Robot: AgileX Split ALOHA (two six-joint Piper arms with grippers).
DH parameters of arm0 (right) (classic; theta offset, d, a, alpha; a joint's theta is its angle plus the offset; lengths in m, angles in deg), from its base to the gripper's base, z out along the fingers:
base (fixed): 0 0 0 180
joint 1: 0 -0.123 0 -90
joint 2: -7.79 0 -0.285 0
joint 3: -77.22 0 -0.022 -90
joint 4: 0 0.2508 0 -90
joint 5: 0 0 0.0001 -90
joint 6: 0 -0.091 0 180
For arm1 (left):
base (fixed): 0 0 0 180
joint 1: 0 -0.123 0 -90
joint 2: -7.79 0 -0.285 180
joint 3: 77.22 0 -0.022 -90
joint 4: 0 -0.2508 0 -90
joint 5: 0 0 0.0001 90
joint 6: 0 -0.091 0 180
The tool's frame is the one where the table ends.
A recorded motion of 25 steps. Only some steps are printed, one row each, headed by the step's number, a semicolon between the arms.
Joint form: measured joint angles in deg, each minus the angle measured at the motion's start. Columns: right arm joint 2, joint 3, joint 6, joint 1, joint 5, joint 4; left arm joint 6, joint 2, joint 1, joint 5, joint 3, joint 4.
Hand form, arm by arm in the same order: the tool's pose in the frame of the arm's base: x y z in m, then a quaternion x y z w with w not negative. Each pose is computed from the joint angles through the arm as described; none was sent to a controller.
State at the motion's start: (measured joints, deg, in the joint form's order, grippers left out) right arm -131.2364 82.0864 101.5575 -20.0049 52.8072 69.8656; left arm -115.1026 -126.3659 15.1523 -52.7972 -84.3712 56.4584
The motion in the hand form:
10: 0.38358 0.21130 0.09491 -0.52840 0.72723 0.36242 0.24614; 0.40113 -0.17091 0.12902 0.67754 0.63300 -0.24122 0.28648
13: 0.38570 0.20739 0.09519 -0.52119 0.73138 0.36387 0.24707; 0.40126 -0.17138 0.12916 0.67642 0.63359 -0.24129 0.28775
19: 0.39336 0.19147 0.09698 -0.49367 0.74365 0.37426 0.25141; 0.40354 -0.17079 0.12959 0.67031 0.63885 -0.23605 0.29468
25: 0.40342 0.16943 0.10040 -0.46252 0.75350 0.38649 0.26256; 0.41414 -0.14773 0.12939 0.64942 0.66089 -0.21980 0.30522
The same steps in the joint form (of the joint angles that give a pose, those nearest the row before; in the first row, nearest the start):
10: 0.00 0.00 -0.26 0.12 0.00 0.18; 0.85 0.00 0.00 0.00 -0.10 -0.49
13: 0.00 0.00 -0.62 0.73 0.17 0.37; 0.85 0.00 0.05 0.12 -0.10 -0.27
19: 0.00 0.00 -1.65 3.27 1.55 1.38; 0.85 0.00 -0.06 1.14 -0.14 0.44
25: 0.00 0.20 -2.09 6.74 3.54 2.78; 0.85 0.00 -3.23 2.29 -0.14 0.62

